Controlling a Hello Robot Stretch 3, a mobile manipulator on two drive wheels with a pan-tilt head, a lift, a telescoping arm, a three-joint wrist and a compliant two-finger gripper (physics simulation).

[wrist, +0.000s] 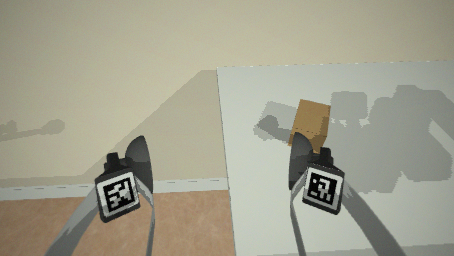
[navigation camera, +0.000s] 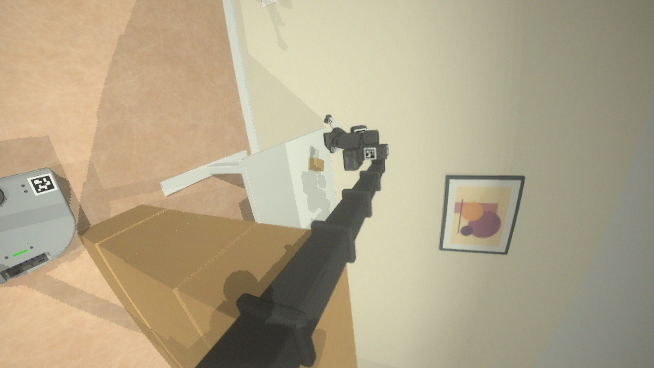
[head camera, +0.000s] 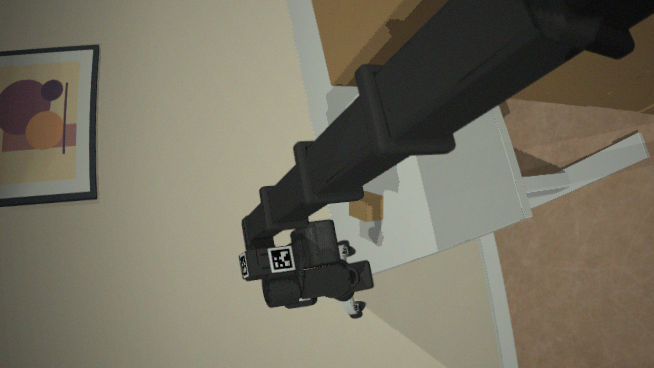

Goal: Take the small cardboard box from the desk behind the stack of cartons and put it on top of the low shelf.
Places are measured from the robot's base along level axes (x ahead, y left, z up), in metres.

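Where they show: gripper, fingertip midpoint: point(wrist: 220, 153).
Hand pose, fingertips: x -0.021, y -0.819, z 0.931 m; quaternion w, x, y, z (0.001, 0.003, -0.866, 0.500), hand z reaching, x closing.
After its pixels a point has its place.
The small cardboard box point(head camera: 366, 206) @[y -0.995, x -0.192, z 0.769 m] point(navigation camera: 316, 164) @[y -0.998, x -0.190, z 0.766 m] point(wrist: 311, 120) @[y -1.027, x -0.196, z 0.770 m] stands on the white desk point(head camera: 470, 200) @[y -0.676, x -0.119, z 0.720 m] point(navigation camera: 272, 180) @[y -0.679, x -0.171, z 0.720 m] point(wrist: 270, 210) @[y -0.877, x -0.100, z 0.720 m], near the wall-side edge. My gripper point(head camera: 351, 279) @[y -0.819, x -0.021, z 0.931 m] point(navigation camera: 331, 135) @[y -0.819, x -0.021, z 0.931 m] point(wrist: 220, 153) @[y -0.819, x -0.021, z 0.931 m] is open, with nothing between its fingers. It hangs above the desk's end, fingers spread across the desk's side edge in the wrist view. There the right fingertip overlaps the box's lower part; whether they touch cannot be told. The stack of cartons point(head camera: 575, 87) @[y -0.397, x -0.231, z 0.669 m] point(navigation camera: 200, 250) @[y -0.292, x -0.233, z 0.746 m] stands in front of the desk, partly hidden by my arm. The low shelf does not show.
My extended arm point(head camera: 415, 100) @[y -0.208, x -0.093, z 1.172 m] point(navigation camera: 295, 295) @[y -0.136, x -0.084, z 1.161 m] passes over the cartons. A framed picture point(head camera: 45, 125) @[y -1.358, x -0.611, z 1.615 m] point(navigation camera: 482, 215) @[y -1.358, x -0.620, z 1.683 m] hangs on the wall beside the desk. A white desk leg point(head camera: 605, 157) point(navigation camera: 187, 180) reaches over the floor. My base point(navigation camera: 35, 215) @[y -0.078, x -0.093, z 0.160 m] shows at the left of the navigation view.
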